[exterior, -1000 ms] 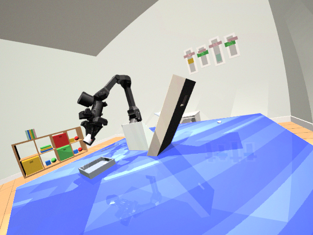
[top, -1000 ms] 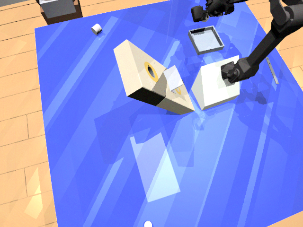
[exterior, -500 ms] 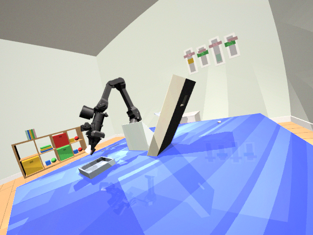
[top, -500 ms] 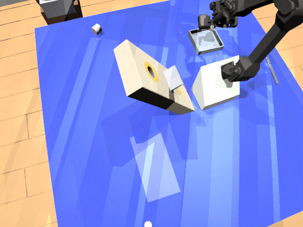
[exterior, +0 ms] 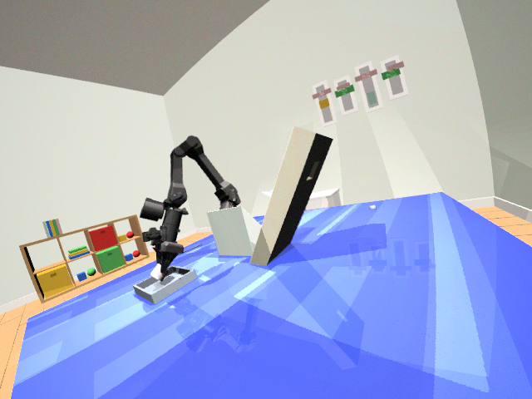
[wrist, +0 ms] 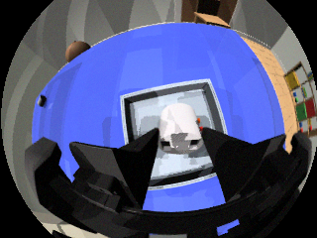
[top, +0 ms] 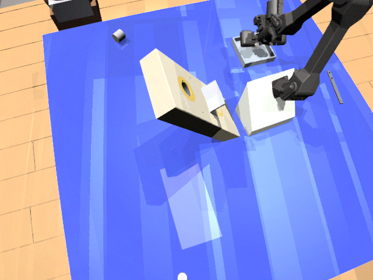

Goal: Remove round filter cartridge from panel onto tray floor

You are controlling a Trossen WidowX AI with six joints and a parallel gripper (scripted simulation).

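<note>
The round filter cartridge lies right at my gripper tip. Round my gripper tip: grey tray: 50 mm below.
</note>
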